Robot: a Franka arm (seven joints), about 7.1 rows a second.
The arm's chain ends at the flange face. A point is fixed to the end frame.
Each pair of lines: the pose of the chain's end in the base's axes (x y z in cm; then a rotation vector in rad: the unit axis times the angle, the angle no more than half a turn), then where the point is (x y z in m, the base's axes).
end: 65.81 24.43 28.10 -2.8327 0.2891 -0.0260
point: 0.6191 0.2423 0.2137
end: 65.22 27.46 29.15 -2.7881 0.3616 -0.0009
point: 0.6118 0.2772 0.2250
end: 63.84 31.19 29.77 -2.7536 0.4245 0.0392
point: 0.5961 0.3182 0.2327
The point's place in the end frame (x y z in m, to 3 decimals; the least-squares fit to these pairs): -0.037 0.029 0.062
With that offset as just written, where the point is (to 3 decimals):
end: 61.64 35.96 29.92 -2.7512 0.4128 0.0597
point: 0.573 0.366 0.235
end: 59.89 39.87 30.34 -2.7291 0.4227 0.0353
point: 0.557 0.407 0.238
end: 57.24 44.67 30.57 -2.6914 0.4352 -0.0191
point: 0.533 0.457 0.239
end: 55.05 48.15 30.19 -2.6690 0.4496 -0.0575
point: 0.513 0.494 0.235
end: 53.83 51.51 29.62 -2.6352 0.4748 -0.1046
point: 0.504 0.530 0.228
